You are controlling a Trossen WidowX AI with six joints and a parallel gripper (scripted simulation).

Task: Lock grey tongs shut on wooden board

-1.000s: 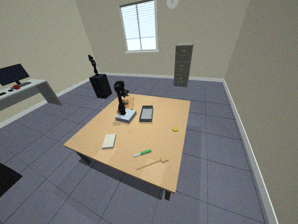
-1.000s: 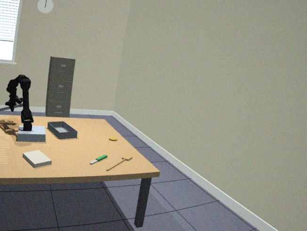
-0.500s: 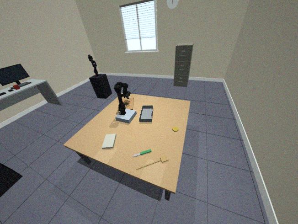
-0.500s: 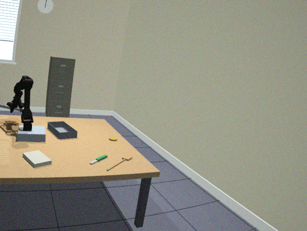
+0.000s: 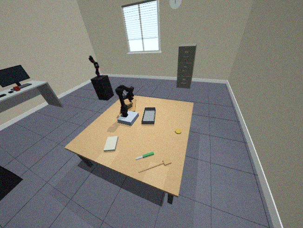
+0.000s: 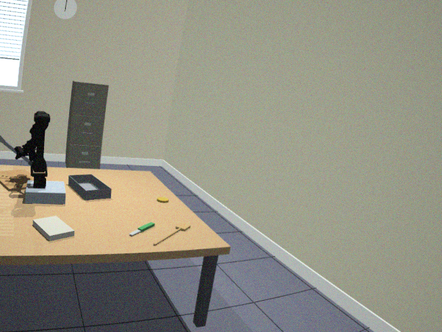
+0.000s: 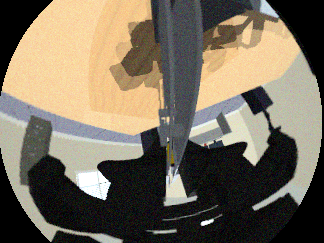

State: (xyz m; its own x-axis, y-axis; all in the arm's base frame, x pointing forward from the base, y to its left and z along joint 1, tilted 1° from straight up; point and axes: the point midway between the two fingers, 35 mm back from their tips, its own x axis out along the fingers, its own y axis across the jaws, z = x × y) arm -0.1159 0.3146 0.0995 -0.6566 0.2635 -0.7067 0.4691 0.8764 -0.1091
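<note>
My gripper tip is now 12 cm above the wooden board, 2 cm to the left of it and 1 cm short of it. The rest, counted from my gripper tip: roasting tin: 45 cm ahead, 21 cm to the right, 10 cm below; yellow disc: 87 cm ahead, 40 cm to the right, 12 cm below; white block: 75 cm to the right, 18 cm ahead, 12 cm below.
</note>
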